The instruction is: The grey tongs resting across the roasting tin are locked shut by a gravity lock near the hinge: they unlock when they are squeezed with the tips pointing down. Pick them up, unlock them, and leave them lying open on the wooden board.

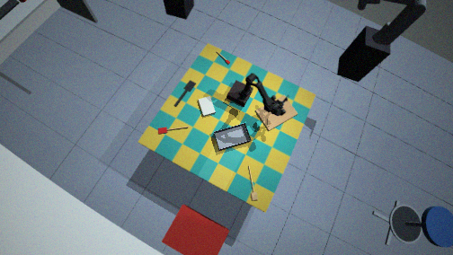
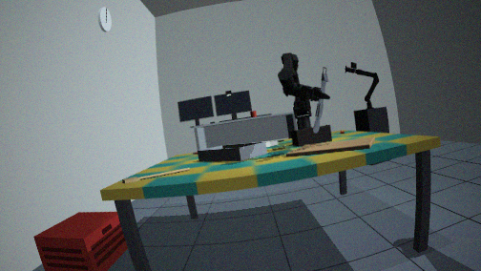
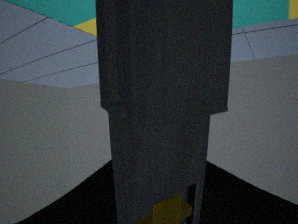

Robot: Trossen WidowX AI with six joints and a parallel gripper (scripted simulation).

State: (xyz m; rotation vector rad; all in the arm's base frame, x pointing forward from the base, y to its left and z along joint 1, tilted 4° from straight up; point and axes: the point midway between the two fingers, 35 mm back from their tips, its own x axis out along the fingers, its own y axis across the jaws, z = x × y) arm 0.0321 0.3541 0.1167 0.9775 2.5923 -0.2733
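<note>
The wooden board lies 200 mm below my gripper tip. From my gripper tip the other things lie so: yellow lock piece: 30 mm ahead, 20 mm to the right, 10 mm above; then white block: 670 mm to the right, 200 mm below, 180 mm ahead; then roasting tin: 390 mm ahead, 350 mm to the right, 180 mm below.
</note>
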